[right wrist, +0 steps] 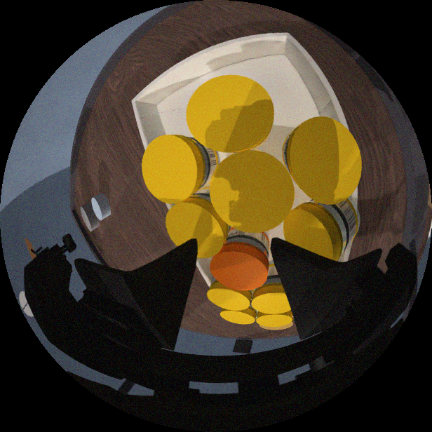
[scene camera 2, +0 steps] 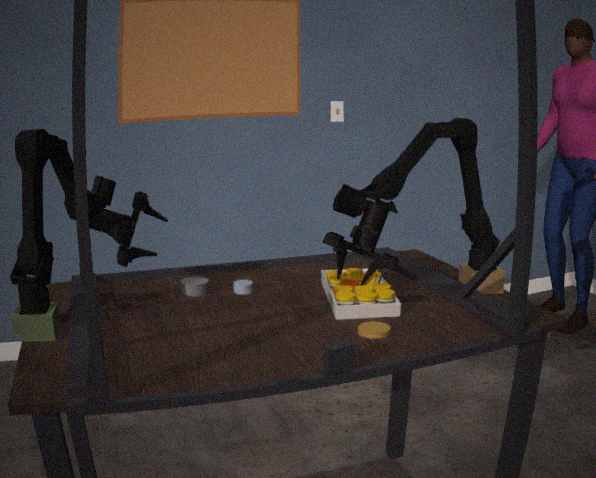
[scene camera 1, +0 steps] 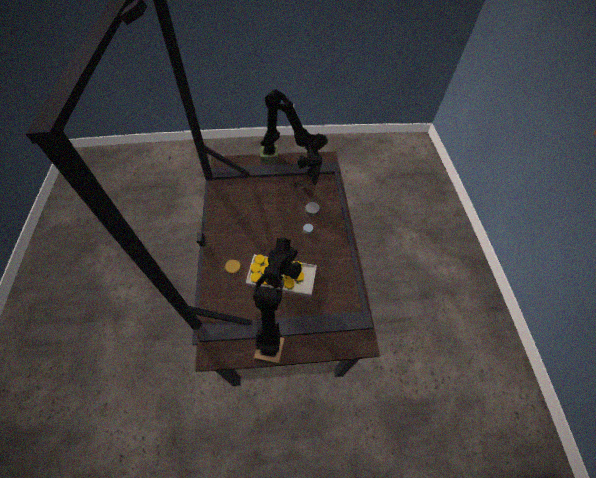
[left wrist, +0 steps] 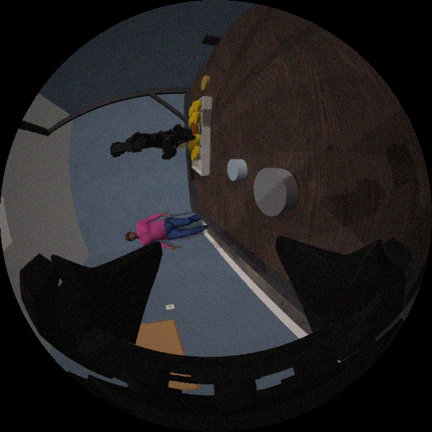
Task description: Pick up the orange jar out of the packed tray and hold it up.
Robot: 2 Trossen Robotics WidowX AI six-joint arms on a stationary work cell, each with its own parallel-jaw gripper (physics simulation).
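Where they show: left gripper, between the fingertips: (scene camera 2: 162,237) (scene camera 1: 315,181); right gripper, between the fingertips: (scene camera 2: 348,283); left arm's base, origin of its link: (scene camera 2: 34,309) (scene camera 1: 269,150); right arm's base, origin of its link: (scene camera 1: 269,347).
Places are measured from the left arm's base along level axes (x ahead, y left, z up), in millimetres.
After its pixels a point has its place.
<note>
The orange jar (scene camera 2: 349,283) @(y 71, x 750, z -9 mm) (left wrist: 195,129) (right wrist: 239,266) stands among yellow-lidded jars in the white tray (scene camera 1: 309,288) @(y 228, x 840, z -54 mm) (scene camera 2: 367,311) @(y -48, x 753, z -41 mm) (left wrist: 206,115) (right wrist: 300,95). Its orange lid and part of its side show in the right wrist view; the right arm covers it in scene camera 1. My right gripper (scene camera 2: 350,280) @(y 101, x 759, z -19 mm) (right wrist: 235,244) is partly open and empty, pointing down over the tray. Its fingertips stand on either side of the orange jar in the picture; whether they touch any jar is not clear. My left gripper (scene camera 2: 161,237) @(y 259, x 316, z 88 mm) (left wrist: 219,245) is wide open and empty, above the table's far end from the tray.
Yellow-lidded jars (scene camera 2: 366,294) @(y -20, x 760, z -10 mm) (right wrist: 251,191) crowd around the orange one. A flat tan disc (scene camera 1: 232,266) @(y -134, x 740, z -45 mm) (scene camera 2: 374,329) @(y -147, x 733, z -46 mm) lies beside the tray. A light blue cylinder (scene camera 1: 308,228) @(y 225, x 522, z -34 mm) (scene camera 2: 243,286) @(y 200, x 514, z -37 mm) and a wider grey cylinder (scene camera 1: 312,207) @(y 248, x 393, z -27 mm) (scene camera 2: 194,286) @(y 210, x 390, z -31 mm) stand between the tray and the left arm.
</note>
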